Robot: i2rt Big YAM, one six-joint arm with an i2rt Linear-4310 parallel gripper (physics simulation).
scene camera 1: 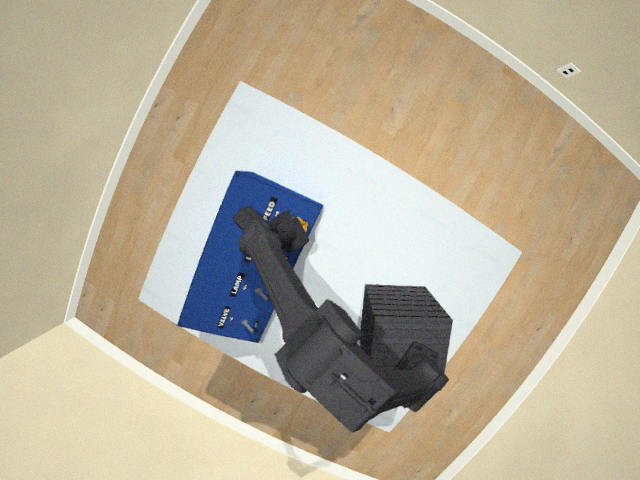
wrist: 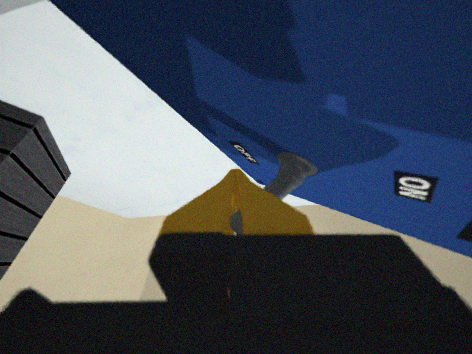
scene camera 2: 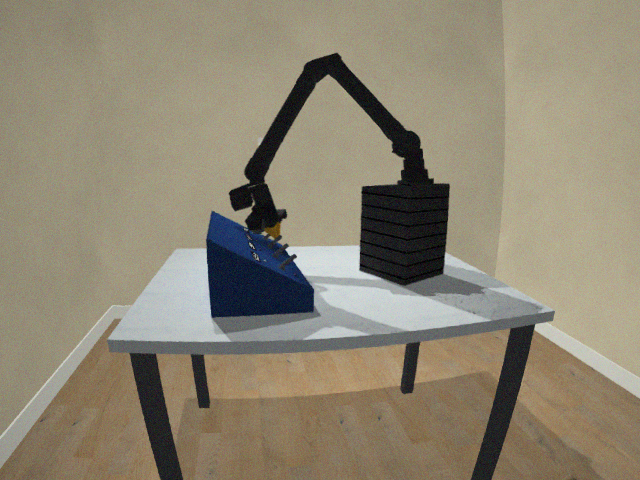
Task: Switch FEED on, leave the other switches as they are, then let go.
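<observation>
A blue sloped switch box stands on the table. Its FEED label shows in scene camera 1; the arm hides the FEED lever there. In the wrist view a grey lever, apparently FEED's, leans toward the OFF plate, away from the ON plate. My gripper is shut and empty, its yellow fingertips close beside this lever and covering its outer end. Whether they touch is unclear. A grey bit shows through the finger gap.
The LAMP lever and VALVE lever stand farther along the box. The DRIVE switch is mostly hidden under the arm. The arm's dark ribbed pedestal stands on the white table.
</observation>
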